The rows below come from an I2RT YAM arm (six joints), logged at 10 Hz.
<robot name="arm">
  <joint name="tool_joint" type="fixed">
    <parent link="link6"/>
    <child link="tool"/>
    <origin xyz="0 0 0" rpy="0 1.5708 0"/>
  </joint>
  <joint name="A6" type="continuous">
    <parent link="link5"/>
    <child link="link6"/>
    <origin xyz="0.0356 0 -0.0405"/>
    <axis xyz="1 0 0"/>
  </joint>
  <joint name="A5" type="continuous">
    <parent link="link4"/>
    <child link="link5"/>
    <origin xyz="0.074 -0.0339 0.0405"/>
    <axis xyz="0 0 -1"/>
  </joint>
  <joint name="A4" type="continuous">
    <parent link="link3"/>
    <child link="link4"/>
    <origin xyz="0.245 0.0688 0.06"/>
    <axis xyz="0 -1 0"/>
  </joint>
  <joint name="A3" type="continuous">
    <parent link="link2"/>
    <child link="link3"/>
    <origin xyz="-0.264 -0.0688 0"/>
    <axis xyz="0 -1 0"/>
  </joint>
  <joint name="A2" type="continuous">
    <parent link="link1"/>
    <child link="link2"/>
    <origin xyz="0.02 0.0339 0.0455"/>
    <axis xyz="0 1 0"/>
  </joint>
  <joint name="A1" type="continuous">
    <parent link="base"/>
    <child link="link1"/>
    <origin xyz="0 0 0.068"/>
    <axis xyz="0 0 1"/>
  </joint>
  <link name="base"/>
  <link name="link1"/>
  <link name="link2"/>
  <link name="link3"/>
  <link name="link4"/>
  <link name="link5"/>
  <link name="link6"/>
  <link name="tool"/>
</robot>
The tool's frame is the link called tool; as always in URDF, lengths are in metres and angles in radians. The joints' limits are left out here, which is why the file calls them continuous.
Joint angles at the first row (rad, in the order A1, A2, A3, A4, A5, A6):
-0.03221 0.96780 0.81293 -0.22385 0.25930 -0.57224
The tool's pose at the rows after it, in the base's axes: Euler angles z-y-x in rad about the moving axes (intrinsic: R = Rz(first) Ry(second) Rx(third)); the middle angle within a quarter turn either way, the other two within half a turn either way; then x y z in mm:
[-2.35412, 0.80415, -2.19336, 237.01, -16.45, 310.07]
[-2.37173, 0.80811, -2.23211, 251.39, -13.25, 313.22]
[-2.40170, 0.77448, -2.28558, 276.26, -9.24, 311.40]
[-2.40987, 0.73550, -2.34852, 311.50, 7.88, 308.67]
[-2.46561, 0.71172, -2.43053, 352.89, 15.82, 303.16]
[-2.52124, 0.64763, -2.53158, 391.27, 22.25, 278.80]
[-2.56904, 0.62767, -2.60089, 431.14, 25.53, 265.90]
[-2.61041, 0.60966, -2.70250, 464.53, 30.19, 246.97]
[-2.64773, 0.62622, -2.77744, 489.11, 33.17, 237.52]
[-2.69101, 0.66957, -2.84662, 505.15, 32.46, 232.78]
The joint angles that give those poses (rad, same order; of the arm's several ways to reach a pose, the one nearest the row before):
-0.03221 1.04269 0.85739 -0.24539 0.25003 -0.55076
-0.01850 1.10731 0.91089 -0.25611 0.24389 -0.52927
-0.00157 1.21920 0.98899 -0.27447 0.24999 -0.52155
0.05509 1.37249 1.11149 -0.30815 0.26379 -0.50173
0.07050 1.54734 1.26777 -0.35564 0.25781 -0.46198
0.07821 1.72375 1.39396 -0.40794 0.23782 -0.43721
0.07672 1.89405 1.57187 -0.46769 0.21486 -0.40514
0.07671 2.05057 1.73609 -0.53522 0.15507 -0.37285
0.07517 2.16268 1.87574 -0.57813 0.10292 -0.33754
0.06752 2.23009 1.96175 -0.58135 0.04771 -0.29778

